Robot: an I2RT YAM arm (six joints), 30 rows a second.
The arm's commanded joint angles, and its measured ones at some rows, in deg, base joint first. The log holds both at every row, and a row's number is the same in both.
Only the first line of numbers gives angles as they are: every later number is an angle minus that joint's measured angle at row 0.
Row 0, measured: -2.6, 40.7, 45.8, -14.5, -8.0, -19.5
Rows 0 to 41, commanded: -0.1, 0.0, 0.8, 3.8, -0.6, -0.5; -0.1, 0.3, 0.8, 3.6, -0.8, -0.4; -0.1, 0.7, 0.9, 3.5, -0.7, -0.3; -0.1, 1.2, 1.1, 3.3, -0.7, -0.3; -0.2, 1.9, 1.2, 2.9, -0.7, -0.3; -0.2, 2.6, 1.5, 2.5, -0.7, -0.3; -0.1, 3.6, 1.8, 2.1, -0.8, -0.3; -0.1, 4.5, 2.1, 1.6, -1.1, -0.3; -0.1, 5.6, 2.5, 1.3, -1.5, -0.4; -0.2, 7.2, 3.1, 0.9, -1.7, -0.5; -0.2, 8.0, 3.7, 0.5, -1.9, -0.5; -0.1, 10.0, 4.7, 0.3, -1.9, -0.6; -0.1, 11.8, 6.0, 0.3, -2.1, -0.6; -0.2, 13.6, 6.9, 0.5, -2.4, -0.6; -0.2, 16.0, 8.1, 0.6, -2.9, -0.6; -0.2, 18.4, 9.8, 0.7, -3.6, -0.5; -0.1, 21.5, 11.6, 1.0, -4.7, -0.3; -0.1, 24.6, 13.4, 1.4, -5.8, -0.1; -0.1, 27.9, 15.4, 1.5, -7.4, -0.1; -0.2, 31.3, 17.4, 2.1, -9.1, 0.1; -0.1, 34.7, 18.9, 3.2, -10.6, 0.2; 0.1, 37.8, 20.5, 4.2, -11.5, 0.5; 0.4, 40.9, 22.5, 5.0, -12.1, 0.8; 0.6, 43.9, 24.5, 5.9, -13.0, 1.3; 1.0, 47.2, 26.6, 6.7, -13.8, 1.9; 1.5, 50.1, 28.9, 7.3, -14.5, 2.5; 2.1, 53.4, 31.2, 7.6, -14.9, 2.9; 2.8, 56.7, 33.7, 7.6, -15.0, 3.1; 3.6, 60.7, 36.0, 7.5, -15.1, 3.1; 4.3, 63.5, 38.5, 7.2, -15.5, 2.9; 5.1, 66.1, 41.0, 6.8, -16.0, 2.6; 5.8, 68.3, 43.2, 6.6, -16.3, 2.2; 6.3, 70.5, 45.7, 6.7, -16.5, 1.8; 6.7, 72.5, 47.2, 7.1, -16.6, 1.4; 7.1, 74.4, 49.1, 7.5, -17.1, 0.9; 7.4, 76.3, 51.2, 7.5, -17.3, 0.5; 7.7, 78.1, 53.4, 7.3, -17.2, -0.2; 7.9, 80.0, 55.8, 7.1, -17.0, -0.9; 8.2, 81.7, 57.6, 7.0, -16.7, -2.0; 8.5, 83.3, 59.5, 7.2, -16.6, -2.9; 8.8, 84.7, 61.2, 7.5, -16.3, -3.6; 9.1, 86.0, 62.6, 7.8, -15.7, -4.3
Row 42, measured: 8.4, 82.6, 56.2, 3.9, -14.6, -0.6
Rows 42 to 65, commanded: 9.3, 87.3, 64.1, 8.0, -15.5, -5.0; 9.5, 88.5, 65.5, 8.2, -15.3, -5.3; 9.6, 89.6, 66.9, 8.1, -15.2, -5.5; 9.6, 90.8, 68.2, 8.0, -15.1, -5.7; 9.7, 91.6, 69.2, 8.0, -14.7, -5.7; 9.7, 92.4, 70.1, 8.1, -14.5, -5.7; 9.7, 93.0, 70.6, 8.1, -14.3, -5.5; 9.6, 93.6, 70.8, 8.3, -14.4, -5.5; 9.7, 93.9, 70.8, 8.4, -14.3, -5.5; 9.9, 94.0, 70.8, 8.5, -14.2, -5.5; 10.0, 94.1, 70.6, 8.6, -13.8, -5.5; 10.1, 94.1, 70.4, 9.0, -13.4, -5.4; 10.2, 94.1, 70.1, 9.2, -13.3, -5.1; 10.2, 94.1, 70.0, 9.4, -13.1, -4.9; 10.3, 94.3, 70.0, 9.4, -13.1, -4.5; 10.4, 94.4, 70.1, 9.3, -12.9, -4.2; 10.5, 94.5, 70.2, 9.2, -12.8, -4.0; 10.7, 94.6, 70.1, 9.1, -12.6, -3.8; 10.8, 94.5, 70.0, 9.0, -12.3, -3.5; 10.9, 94.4, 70.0, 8.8, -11.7, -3.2; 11.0, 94.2, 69.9, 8.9, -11.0, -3.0; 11.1, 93.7, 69.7, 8.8, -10.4, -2.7; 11.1, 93.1, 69.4, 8.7, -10.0, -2.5; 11.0, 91.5, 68.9, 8.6, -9.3, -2.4
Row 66, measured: 10.6, 93.9, 68.9, 5.3, -11.5, -3.9
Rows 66 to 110, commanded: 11.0, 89.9, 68.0, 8.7, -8.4, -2.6; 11.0, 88.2, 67.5, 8.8, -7.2, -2.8; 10.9, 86.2, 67.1, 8.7, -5.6, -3.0; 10.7, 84.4, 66.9, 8.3, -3.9, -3.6; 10.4, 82.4, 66.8, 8.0, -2.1, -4.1; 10.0, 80.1, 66.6, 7.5, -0.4, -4.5; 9.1, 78.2, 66.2, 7.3, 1.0, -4.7; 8.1, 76.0, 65.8, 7.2, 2.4, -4.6; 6.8, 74.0, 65.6, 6.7, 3.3, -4.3; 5.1, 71.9, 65.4, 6.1, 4.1, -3.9; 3.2, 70.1, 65.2, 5.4, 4.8, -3.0; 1.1, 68.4, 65.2, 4.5, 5.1, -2.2; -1.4, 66.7, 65.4, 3.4, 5.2, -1.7; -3.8, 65.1, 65.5, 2.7, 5.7, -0.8; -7.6, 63.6, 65.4, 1.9, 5.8, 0.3; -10.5, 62.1, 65.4, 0.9, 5.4, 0.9; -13.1, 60.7, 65.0, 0.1, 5.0, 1.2; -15.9, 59.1, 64.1, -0.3, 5.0, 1.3; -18.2, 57.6, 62.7, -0.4, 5.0, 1.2; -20.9, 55.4, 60.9, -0.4, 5.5, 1.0; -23.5, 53.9, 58.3, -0.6, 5.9, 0.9; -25.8, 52.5, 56.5, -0.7, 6.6, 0.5; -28.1, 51.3, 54.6, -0.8, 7.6, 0.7; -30.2, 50.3, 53.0, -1.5, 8.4, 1.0; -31.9, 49.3, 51.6, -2.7, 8.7, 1.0; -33.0, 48.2, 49.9, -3.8, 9.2, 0.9; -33.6, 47.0, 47.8, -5.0, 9.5, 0.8; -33.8, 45.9, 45.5, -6.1, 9.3, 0.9; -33.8, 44.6, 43.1, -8.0, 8.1, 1.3; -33.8, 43.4, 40.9, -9.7, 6.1, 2.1; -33.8, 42.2, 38.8, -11.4, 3.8, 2.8; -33.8, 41.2, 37.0, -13.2, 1.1, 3.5; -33.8, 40.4, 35.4, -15.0, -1.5, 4.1; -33.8, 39.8, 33.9, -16.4, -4.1, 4.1; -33.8, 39.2, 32.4, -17.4, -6.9, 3.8; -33.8, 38.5, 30.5, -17.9, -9.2, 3.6; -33.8, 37.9, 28.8, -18.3, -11.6, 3.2; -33.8, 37.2, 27.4, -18.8, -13.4, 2.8; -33.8, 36.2, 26.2, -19.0, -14.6, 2.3; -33.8, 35.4, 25.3, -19.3, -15.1, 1.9; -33.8, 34.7, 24.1, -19.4, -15.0, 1.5; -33.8, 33.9, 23.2, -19.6, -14.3, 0.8; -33.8, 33.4, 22.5, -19.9, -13.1, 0.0; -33.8, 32.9, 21.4, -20.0, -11.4, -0.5; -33.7, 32.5, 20.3, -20.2, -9.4, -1.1
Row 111, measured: -34.0, 35.3, 23.0, -19.3, -10.0, 1.2
